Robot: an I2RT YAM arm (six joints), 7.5 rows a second.
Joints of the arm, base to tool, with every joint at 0 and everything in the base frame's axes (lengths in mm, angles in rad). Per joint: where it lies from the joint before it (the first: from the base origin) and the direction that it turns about. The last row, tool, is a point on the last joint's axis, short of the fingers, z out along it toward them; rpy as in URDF.
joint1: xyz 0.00 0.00 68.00 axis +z
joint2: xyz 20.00 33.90 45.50 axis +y
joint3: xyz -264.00 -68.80 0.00 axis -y
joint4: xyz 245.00 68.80 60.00 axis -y
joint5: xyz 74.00 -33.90 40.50 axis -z
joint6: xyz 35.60 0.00 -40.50 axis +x
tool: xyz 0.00 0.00 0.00 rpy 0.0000 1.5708 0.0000
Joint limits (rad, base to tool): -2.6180..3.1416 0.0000..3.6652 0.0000..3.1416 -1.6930..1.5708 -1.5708..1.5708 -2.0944..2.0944
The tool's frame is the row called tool.
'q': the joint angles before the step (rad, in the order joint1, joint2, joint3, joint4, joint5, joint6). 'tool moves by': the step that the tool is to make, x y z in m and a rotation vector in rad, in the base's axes. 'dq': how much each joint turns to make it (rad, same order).
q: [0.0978, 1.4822, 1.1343, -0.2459, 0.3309, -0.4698]
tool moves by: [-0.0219, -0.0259, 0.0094, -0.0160, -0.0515, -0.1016]
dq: [-0.0716, -0.0991, -0.0664, 0.0177, 0.0356, 0.0000]
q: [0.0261, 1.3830, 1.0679, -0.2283, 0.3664, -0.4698]
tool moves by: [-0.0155, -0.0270, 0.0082, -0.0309, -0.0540, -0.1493]
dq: [-0.0807, -0.0629, -0.0368, 0.0250, 0.0745, 0.0085]
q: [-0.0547, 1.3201, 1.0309, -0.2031, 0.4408, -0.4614]
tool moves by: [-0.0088, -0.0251, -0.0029, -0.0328, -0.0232, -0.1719]
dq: [-0.0764, -0.0168, -0.0331, 0.0331, 0.0988, 0.0198]
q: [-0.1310, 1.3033, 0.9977, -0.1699, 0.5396, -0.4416]
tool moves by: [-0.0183, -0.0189, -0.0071, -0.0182, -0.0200, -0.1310]
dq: [-0.0687, -0.0506, -0.0705, 0.0329, 0.0622, 0.0179]
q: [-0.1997, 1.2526, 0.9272, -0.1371, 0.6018, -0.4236]
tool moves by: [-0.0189, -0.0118, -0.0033, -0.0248, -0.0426, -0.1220]
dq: [-0.0499, -0.0593, -0.0663, 0.0408, 0.0714, 0.0222]
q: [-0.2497, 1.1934, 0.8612, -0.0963, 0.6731, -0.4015]
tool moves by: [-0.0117, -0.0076, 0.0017, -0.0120, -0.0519, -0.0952]
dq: [-0.0340, -0.0360, -0.0281, 0.0229, 0.0552, 0.0347]
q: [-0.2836, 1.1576, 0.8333, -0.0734, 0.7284, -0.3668]
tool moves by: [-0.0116, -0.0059, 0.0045, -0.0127, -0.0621, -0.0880]
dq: [-0.0304, -0.0384, -0.0194, 0.0187, 0.0512, 0.0370]
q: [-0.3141, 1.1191, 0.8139, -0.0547, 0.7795, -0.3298]
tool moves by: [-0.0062, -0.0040, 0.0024, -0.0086, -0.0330, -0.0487]
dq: [-0.0207, -0.0184, -0.0093, 0.0130, 0.0255, 0.0168]
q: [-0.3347, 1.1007, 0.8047, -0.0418, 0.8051, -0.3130]
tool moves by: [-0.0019, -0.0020, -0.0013, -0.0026, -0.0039, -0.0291]
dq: [-0.0083, -0.0013, -0.0059, 0.0030, 0.0200, 0.0085]
